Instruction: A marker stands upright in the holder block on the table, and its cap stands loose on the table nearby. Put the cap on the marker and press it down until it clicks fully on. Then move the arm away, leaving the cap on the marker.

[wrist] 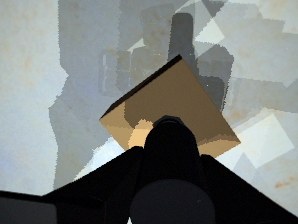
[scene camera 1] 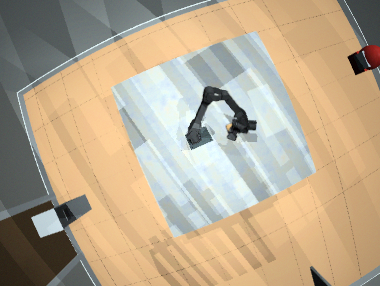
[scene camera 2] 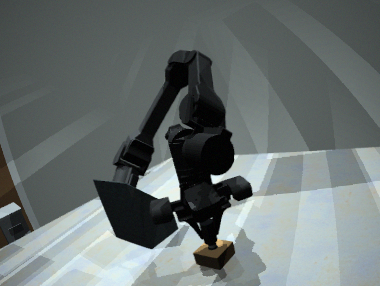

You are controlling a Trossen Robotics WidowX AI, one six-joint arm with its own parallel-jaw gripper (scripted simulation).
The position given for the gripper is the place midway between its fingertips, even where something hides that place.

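Visible: gripper (scene camera 2: 209,236) (wrist: 170,159).
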